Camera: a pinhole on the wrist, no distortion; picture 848 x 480 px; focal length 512.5 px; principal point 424.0 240.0 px. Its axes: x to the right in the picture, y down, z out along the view. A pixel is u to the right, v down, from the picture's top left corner.
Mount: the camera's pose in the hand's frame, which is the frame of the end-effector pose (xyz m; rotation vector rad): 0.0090 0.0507 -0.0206 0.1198 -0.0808 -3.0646
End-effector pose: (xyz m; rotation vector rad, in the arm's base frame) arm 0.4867 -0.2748 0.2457 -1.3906 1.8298 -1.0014
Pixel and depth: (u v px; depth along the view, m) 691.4 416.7 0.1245
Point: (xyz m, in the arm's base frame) 0.5817 -0.2328 0.1877
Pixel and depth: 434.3 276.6 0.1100
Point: 0.5375 -0.2835 0.1584
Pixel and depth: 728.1 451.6 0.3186
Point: 0.8154 -0.1556 0.1697
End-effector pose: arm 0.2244 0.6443 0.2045 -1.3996 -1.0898 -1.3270
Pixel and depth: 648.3 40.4 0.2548
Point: 0.4162 0.8231 0.0644
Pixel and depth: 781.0 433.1 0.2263
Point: 0.2262 0.8416 0.0409
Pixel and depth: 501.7 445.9 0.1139
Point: 0.2531 0.7339 0.1877
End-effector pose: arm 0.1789 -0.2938 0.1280 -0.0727 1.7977 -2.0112
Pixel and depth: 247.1 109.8 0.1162
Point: 0.2017 -0.4024 0.0485
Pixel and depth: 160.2 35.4 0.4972
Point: 0.2296 -0.8358 -0.1293
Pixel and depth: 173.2 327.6 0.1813
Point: 0.1669 -0.4831 0.0989
